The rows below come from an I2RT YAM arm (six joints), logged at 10 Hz.
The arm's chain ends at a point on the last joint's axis. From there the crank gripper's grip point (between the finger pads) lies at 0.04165 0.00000 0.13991 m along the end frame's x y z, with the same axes.
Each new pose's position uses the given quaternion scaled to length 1; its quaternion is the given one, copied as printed.
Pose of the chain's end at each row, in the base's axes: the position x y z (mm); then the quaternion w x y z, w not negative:
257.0, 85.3, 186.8, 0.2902, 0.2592, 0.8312, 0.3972
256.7, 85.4, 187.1, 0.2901, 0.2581, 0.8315, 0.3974
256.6, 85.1, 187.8, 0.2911, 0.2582, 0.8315, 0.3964
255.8, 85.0, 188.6, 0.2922, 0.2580, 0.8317, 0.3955
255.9, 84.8, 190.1, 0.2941, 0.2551, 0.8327, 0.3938
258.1, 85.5, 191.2, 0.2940, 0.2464, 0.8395, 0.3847
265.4, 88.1, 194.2, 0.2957, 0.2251, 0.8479, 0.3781
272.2, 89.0, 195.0, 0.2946, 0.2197, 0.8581, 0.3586
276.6, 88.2, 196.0, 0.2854, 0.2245, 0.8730, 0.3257
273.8, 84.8, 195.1, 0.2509, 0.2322, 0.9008, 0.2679
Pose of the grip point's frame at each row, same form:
324.3, 184.2, 103.1, 0.2902, 0.2592, 0.8312, 0.3972
323.8, 184.4, 103.4, 0.2901, 0.2581, 0.8315, 0.3974
323.9, 183.8, 103.9, 0.2911, 0.2582, 0.8315, 0.3964
323.4, 183.4, 104.6, 0.2922, 0.2580, 0.8317, 0.3955
323.5, 182.9, 105.8, 0.2941, 0.2551, 0.8327, 0.3938
324.3, 182.3, 104.2, 0.2940, 0.2464, 0.8395, 0.3847
329.2, 184.4, 105.0, 0.2957, 0.2251, 0.8479, 0.3781
334.6, 181.5, 100.9, 0.2946, 0.2197, 0.8581, 0.3586
336.1, 173.9, 93.9, 0.2854, 0.2245, 0.8730, 0.3257
322.5, 159.0, 79.2, 0.2509, 0.2322, 0.9008, 0.2679

